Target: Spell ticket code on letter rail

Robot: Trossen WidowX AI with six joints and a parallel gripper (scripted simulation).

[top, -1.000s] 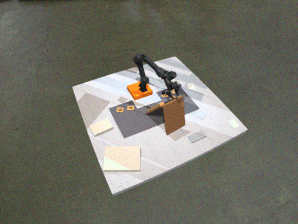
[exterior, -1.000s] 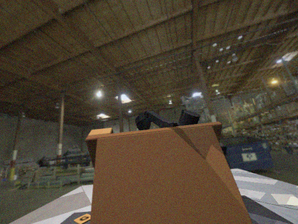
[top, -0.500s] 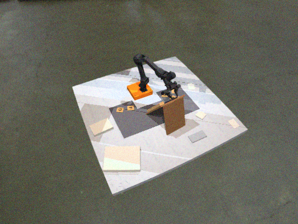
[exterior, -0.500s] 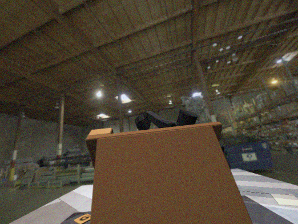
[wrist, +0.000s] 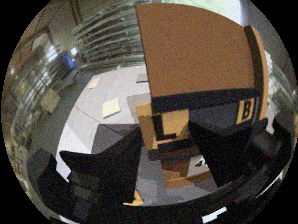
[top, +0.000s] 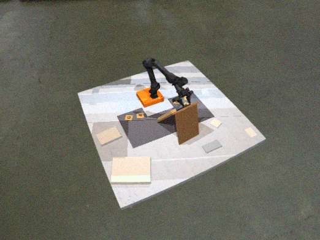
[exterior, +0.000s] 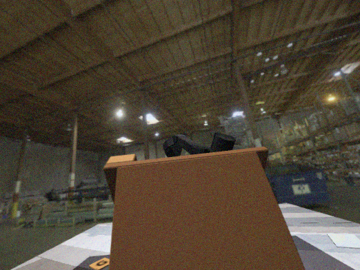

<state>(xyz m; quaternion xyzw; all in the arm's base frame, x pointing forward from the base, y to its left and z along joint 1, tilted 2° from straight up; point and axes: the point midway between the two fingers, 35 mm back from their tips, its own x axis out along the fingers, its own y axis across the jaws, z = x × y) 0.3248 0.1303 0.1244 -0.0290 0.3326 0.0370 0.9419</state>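
Right now the white ticket is 8 cm to the right of my gripper tip, 8 cm below it and 5 cm behind it. From my gripper tip the other things lie so: dark mat: 16 cm below, 15 cm behind, 14 cm to the right; grey plate: 34 cm ahead, 16 cm below, 3 cm to the left.
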